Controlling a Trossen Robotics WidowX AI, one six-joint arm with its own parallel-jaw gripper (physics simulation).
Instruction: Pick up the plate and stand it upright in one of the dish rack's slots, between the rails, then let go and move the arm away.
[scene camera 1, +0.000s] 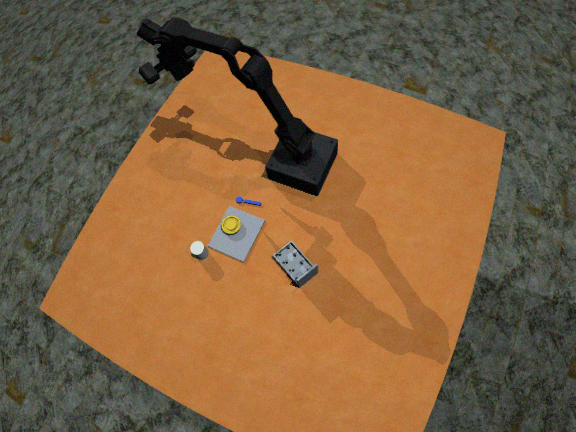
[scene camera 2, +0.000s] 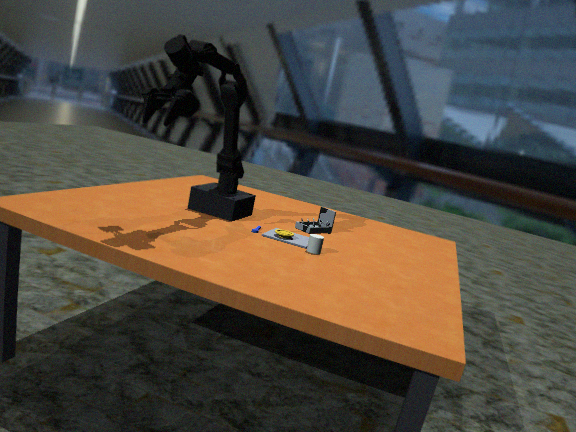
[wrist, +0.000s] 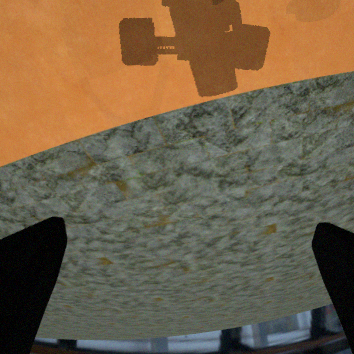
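Note:
The yellow round plate (scene camera 1: 231, 225) (scene camera 2: 284, 233) lies flat on a grey square board (scene camera 1: 242, 250) (scene camera 2: 299, 242). The small grey dish rack (scene camera 1: 308, 275) (scene camera 2: 327, 218) stands on the table apart from the board, with a tall wall at one end and short dark pegs on its base. The plate is outside the rack. My gripper (scene camera 1: 148, 51) (scene camera 2: 157, 118) (wrist: 194, 235) is open and empty, high up near the table's edge and far from plate and rack. Plate and rack do not show in the wrist view.
A blue spoon (scene camera 1: 249, 202) (scene camera 2: 256, 229) lies beside the board, on the side toward the arm's base (scene camera 1: 301, 167) (scene camera 2: 220, 202). A white cup (scene camera 1: 197, 249) (scene camera 2: 315, 244) stands near the board's opposite side. The arm casts dark shadows on the orange table (scene camera 1: 150, 310) (scene camera 2: 380, 290) (wrist: 60, 75).

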